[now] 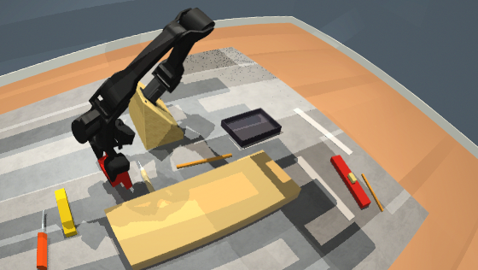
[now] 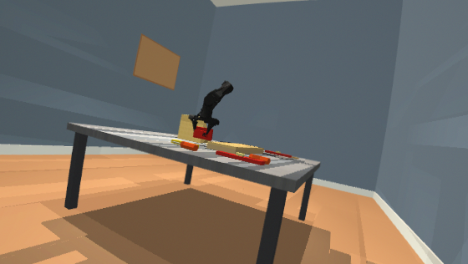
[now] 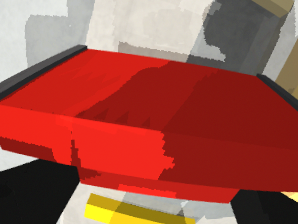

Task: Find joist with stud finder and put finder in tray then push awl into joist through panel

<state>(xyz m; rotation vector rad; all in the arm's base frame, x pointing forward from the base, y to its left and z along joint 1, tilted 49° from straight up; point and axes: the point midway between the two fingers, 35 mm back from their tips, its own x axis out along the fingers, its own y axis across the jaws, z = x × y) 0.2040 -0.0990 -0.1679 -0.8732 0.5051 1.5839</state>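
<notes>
Right now the stud finder is 10 mm to the left of my gripper tip and 10 mm ahead of it. The rest, counted from my gripper tip: awl 120 mm to the left, 70 mm below, 20 mm behind; dark tray 530 mm to the left, 90 mm behind, 60 mm below; yellow bar 170 mm to the right, 70 mm below, 50 mm ahead.
</notes>
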